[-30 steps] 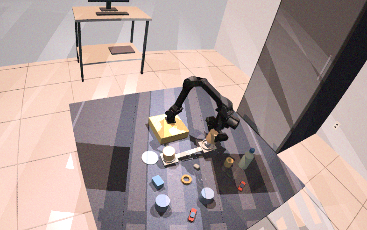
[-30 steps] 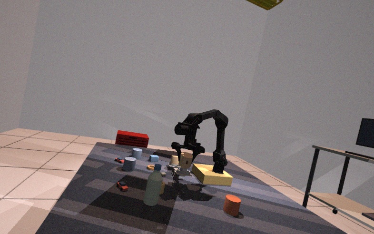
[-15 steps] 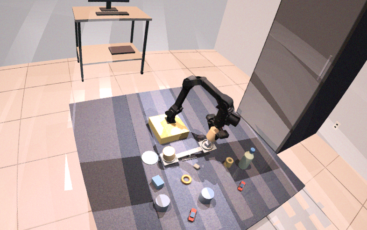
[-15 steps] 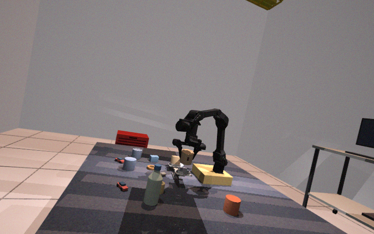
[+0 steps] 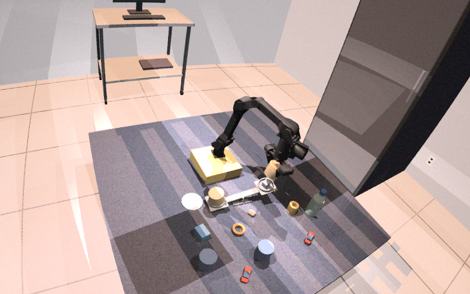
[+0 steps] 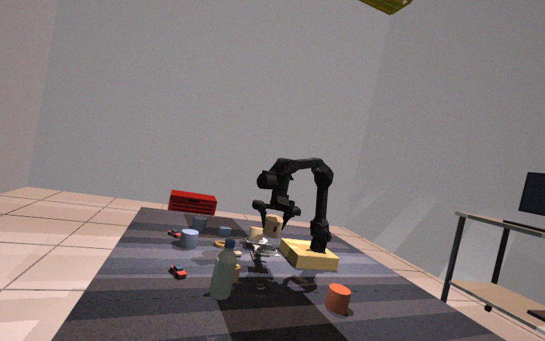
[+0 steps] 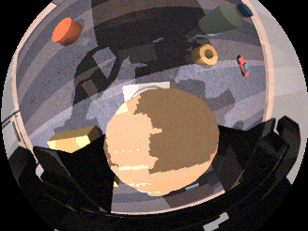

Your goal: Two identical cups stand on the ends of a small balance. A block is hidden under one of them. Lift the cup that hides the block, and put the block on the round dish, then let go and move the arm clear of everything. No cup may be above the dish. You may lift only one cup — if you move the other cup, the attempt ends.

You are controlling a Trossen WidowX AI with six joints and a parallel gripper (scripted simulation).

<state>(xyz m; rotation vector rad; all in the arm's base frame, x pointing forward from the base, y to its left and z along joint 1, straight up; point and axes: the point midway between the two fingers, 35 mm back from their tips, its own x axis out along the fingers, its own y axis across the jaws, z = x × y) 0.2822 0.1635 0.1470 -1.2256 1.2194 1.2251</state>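
My gripper tip is now 10 mm to the left of the grey block and 80 mm above it. From my gripper tip the other things lie so: green bottle 170 mm ahead, 200 mm to the left, 60 mm below; yellow spool 130 mm ahead, 100 mm to the left, 150 mm below; grey balance 10 mm ahead, 140 mm to the right, 130 mm below.
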